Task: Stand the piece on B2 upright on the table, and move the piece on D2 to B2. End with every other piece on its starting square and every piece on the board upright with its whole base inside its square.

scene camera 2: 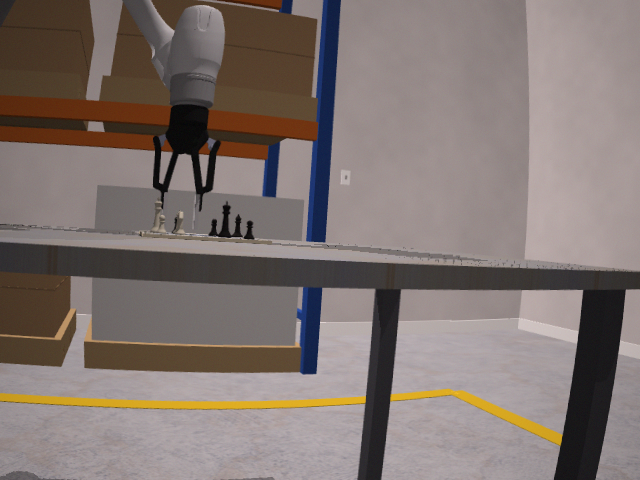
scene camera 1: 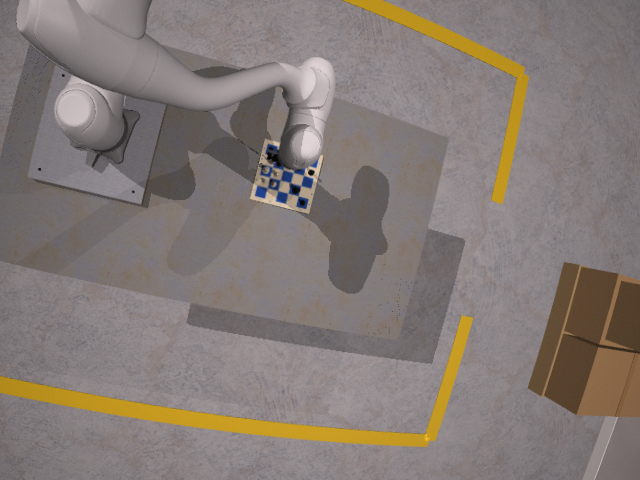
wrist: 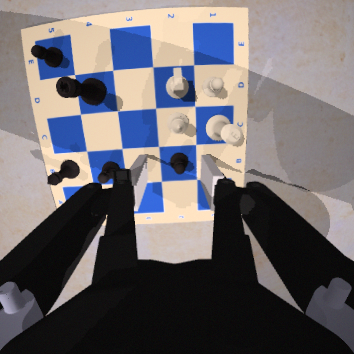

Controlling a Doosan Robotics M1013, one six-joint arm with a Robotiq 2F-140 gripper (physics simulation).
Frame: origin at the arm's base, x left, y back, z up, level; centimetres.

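Seen in the pictures: gripper, fingertip midpoint: (wrist: 173,167).
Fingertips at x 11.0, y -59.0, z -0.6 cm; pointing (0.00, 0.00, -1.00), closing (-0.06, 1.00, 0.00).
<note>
A point is followed by its place in that frame.
The board (scene camera 1: 290,203) {x -0.9, y -67.3, z -1.7 cm} (wrist: 107,21) {x -2.3, y -65.9, z -1.6 cm} lies on the table. The B2 piece, a black pawn (wrist: 179,162) {x 10.0, y -58.5, z 1.2 cm}, stands on its blue square; in scene camera 2 the white knight hides most of it. The D2 piece, a white knight (scene camera 1: 273,183) {x 3.2, y -58.8, z 1.5 cm} (scene camera 2: 179,222) {x 2.7, y -59.0, z 0.5 cm} (wrist: 177,84) {x 3.5, y -59.2, z 2.3 cm}, stands upright on its blue square. My gripper (scene camera 2: 180,206) (wrist: 173,167) {x 11.0, y -59.0, z -0.6 cm} is part open and empty, pointing down low over the board. In the wrist view its pads appear on either side of the B2 pawn, with gaps. Their exact height over it is unclear. In scene camera 1 the arm hides the gripper's middle.
White pawns stand on C2 (wrist: 178,123) {x 6.5, y -58.9, z 2.4 cm} and D1 (wrist: 214,86) {x 3.3, y -56.1, z 1.4 cm}, a tall white piece (wrist: 218,127) {x 6.6, y -55.3, z 1.0 cm} on C1. Black pieces stand on B4 (wrist: 110,170) {x 11.7, y -65.3, z -0.4 cm}, B5 (wrist: 69,169) {x 11.9, y -69.8, z -0.6 cm}, D4 (wrist: 92,91) {x 4.2, y -66.7, z 0.0 cm} and E5 (wrist: 52,56) {x 1.0, y -70.8, z -0.7 cm}. Cardboard boxes (scene camera 1: 584,335) are beyond the table.
</note>
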